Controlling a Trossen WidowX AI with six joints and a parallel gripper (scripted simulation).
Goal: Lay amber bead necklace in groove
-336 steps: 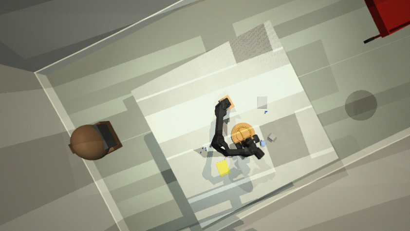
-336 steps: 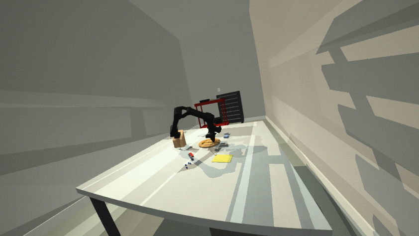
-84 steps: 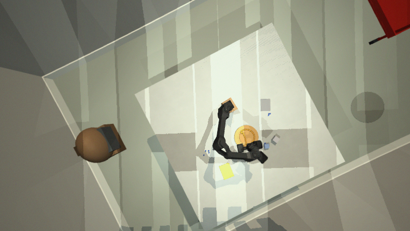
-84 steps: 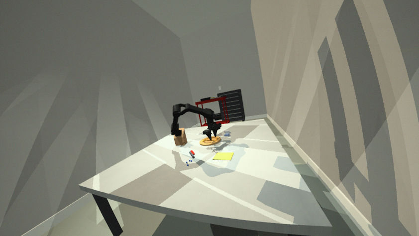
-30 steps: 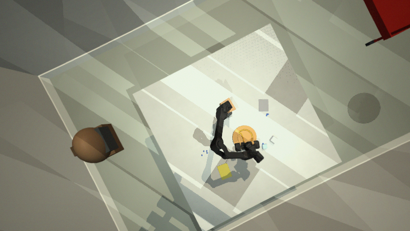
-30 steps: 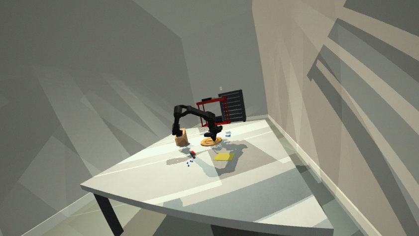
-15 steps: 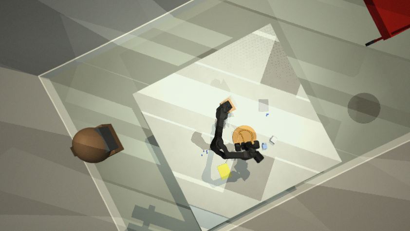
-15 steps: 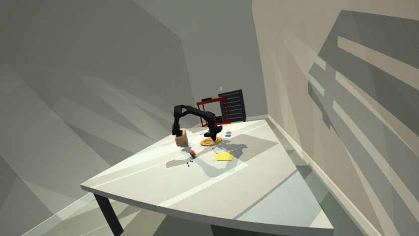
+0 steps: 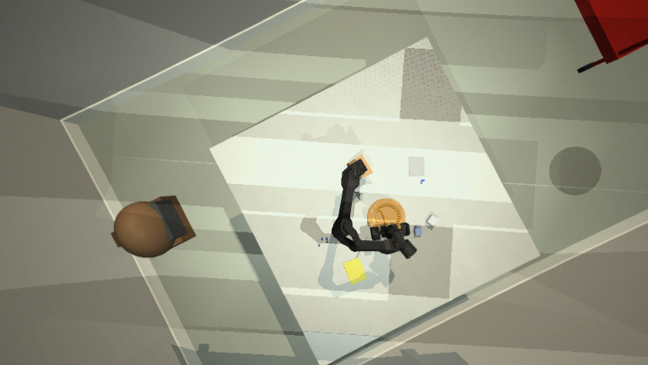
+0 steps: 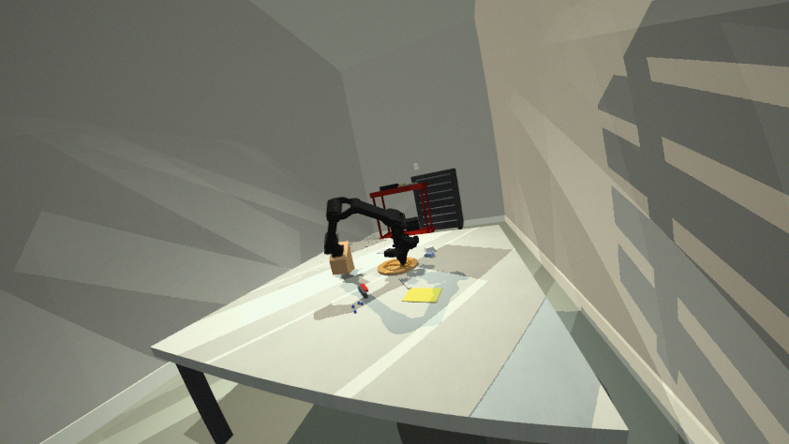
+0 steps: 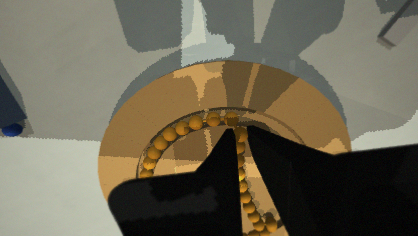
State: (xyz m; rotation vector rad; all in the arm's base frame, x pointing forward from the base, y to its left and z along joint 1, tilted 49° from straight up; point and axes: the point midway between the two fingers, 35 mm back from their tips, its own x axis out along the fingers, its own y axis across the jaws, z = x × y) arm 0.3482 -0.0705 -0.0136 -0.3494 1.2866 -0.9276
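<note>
My gripper tip is now 40 mm past the round bead board, 40 mm to the right of it and 20 mm above it. From my gripper tip the other things lie so: light blue cube: 110 mm ahead, 140 mm to the left, 10 mm below; red-handled tool: 130 mm behind, 200 mm to the right, 10 mm below; white cube: 100 mm ahead, 230 mm to the left, 10 mm below.
</note>
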